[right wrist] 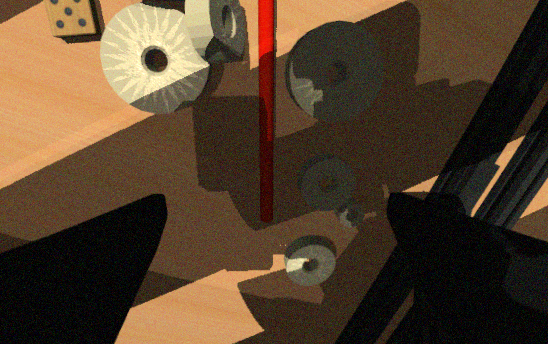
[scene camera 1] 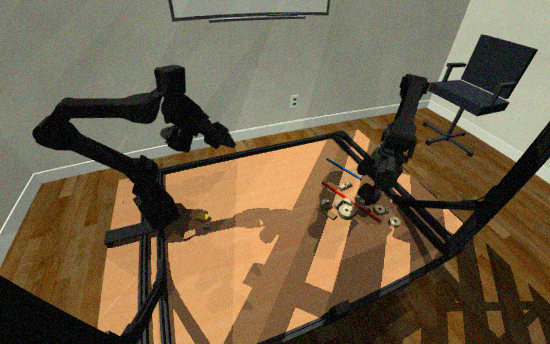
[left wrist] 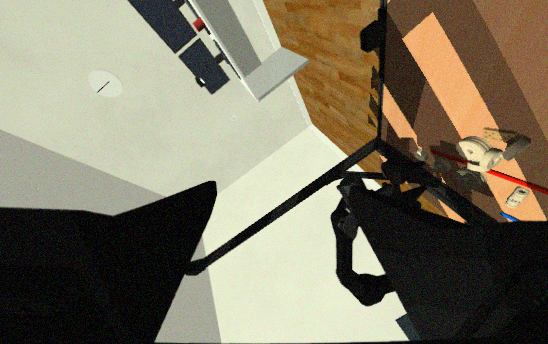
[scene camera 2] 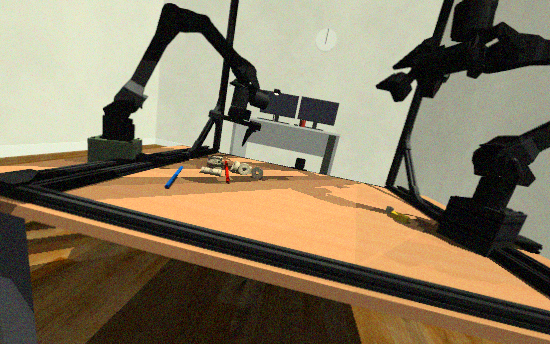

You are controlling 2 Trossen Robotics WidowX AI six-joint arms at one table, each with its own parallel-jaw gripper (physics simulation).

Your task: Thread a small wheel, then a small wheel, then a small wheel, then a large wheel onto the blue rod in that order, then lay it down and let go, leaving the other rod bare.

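Pixels of known places: left gripper, fingertip midpoint: [scene camera 1: 225, 139] [left wrist: 284, 190] [scene camera 2: 384, 77]; right gripper, fingertip midpoint: [right wrist: 278, 204] [left wrist: 424, 175] [scene camera 2: 230, 143]; left arm's base at its link origin: [scene camera 1: 152, 198] [scene camera 2: 487, 204]; right arm's base at its link origin: [scene camera 2: 117, 138].
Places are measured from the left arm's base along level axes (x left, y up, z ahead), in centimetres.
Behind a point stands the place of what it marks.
Note:
The blue rod [scene camera 1: 344, 169] {y -9.4, x -35.1, z 67.5 cm} [scene camera 2: 173, 177] {y -9.1, x -31.1, z 68.0 cm} lies bare on the table; its end shows in the left wrist view [left wrist: 509, 217] {y -9.2, x -41.8, z 66.8 cm}. The red rod [scene camera 1: 335, 191] {y -9.4, x -39.0, z 53.1 cm} [scene camera 2: 227, 172] {y -9.0, x -40.9, z 53.3 cm} [left wrist: 510, 178] {y -9.3, x -41.5, z 52.9 cm} [right wrist: 266, 125] {y -9.0, x -51.9, z 52.2 cm} lies bare among the wheels. A pale large wheel [right wrist: 125, 55] {y -7.9, x -47.1, z 45.0 cm} and a shaded large wheel [right wrist: 350, 100] {y -7.9, x -50.7, z 57.4 cm} lie on either side of it. Two smaller wheels, one shaded [right wrist: 312, 192] {y -8.6, x -56.9, z 54.9 cm} and one lighter [right wrist: 326, 266] {y -8.6, x -63.5, z 55.8 cm}, lie near its end. My right gripper [scene camera 1: 368, 181] [scene camera 2: 239, 126] [right wrist: 278, 204] {y -1.1, x -53.5, z 51.8 cm} is open and empty above the red rod's end. My left gripper [scene camera 1: 210, 147] [scene camera 2: 386, 76] {y 28.1, x -26.7, z 14.2 cm} [left wrist: 284, 190] {y 28.1, x -26.7, z 14.2 cm} is open, high above the table's other side.
A drilled cylinder [scene camera 1: 345, 185] {y -9.3, x -40.4, z 58.8 cm} [left wrist: 516, 197] {y -8.2, x -39.9, z 56.8 cm} lies between the rods. A dotted block [right wrist: 72, 19] {y -9.2, x -44.9, z 42.2 cm} lies beside the pale large wheel. A yellow piece [scene camera 1: 203, 216] {y -8.5, x -11.9, z 10.4 cm} [scene camera 2: 398, 215] {y -8.6, x -11.3, z 11.3 cm} lies near my left arm's base. Black rails [scene camera 2: 300, 255] {y -8.2, x 2.5, z 48.7 cm} edge the table.

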